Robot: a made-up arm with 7 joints.
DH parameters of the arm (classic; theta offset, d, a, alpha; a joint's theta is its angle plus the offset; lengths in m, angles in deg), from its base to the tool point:
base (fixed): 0 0 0 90
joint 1: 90 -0.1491 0 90
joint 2: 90 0 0 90
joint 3: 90 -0.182 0 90
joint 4: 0 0 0 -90
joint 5: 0 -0.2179 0 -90
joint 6: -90 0 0 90
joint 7: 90 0 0 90
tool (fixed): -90 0 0 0
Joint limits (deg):
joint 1: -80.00..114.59
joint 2: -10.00..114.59
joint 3: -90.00..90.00
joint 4: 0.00..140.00
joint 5: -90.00..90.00
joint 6: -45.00..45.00
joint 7: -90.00..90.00
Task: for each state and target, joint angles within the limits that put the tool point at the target. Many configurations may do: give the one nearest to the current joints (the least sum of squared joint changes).
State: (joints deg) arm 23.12 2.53 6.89 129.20 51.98 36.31 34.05
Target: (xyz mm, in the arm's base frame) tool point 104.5 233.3 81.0
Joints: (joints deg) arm 40.72 14.80 31.11 134.95 51.98 36.31 34.05
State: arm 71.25 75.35 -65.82 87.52 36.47 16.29 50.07
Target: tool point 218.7 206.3 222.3
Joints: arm 110.77 46.43 -51.85 75.46 36.47 16.29 50.07
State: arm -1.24 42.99 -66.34 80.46 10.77 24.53 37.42
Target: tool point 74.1 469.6 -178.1
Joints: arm 1.89 80.91 -61.87 41.58 10.77 24.53 37.42
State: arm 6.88 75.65 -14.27 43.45 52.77 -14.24 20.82
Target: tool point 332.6 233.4 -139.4
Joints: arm 44.80 25.26 -25.60 44.52 52.77 -14.24 20.82
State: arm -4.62 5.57 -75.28 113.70 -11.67 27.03 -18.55
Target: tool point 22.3 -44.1 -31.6
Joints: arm 7.32 -10.00 -84.39 121.79 -11.67 27.03 -18.55
